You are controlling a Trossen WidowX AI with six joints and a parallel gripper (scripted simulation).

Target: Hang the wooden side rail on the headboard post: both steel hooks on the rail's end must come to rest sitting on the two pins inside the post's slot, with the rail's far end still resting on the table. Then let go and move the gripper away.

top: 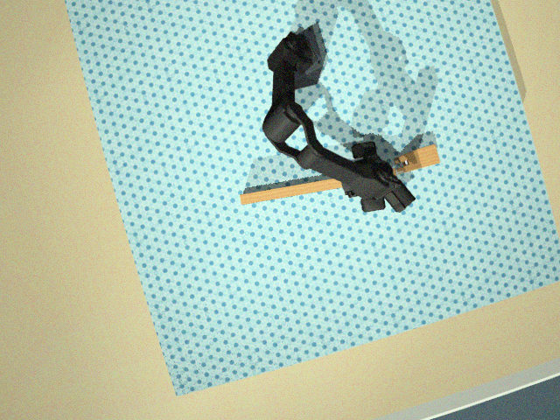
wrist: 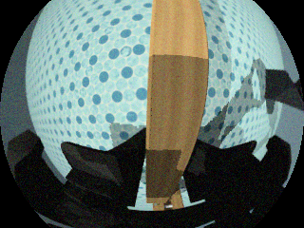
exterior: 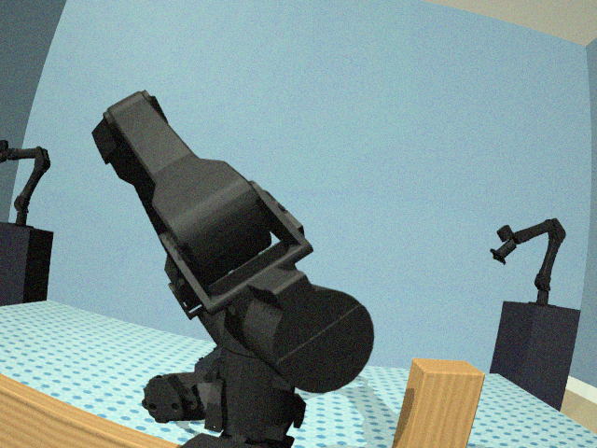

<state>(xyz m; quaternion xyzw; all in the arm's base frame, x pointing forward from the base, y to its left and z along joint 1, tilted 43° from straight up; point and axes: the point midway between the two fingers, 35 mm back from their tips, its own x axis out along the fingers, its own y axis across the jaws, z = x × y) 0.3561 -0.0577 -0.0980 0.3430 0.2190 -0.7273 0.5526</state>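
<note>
Now: gripper tip 1 cm short of the headboard post, 14 cm to the right of it and 6 cm below it.
</note>
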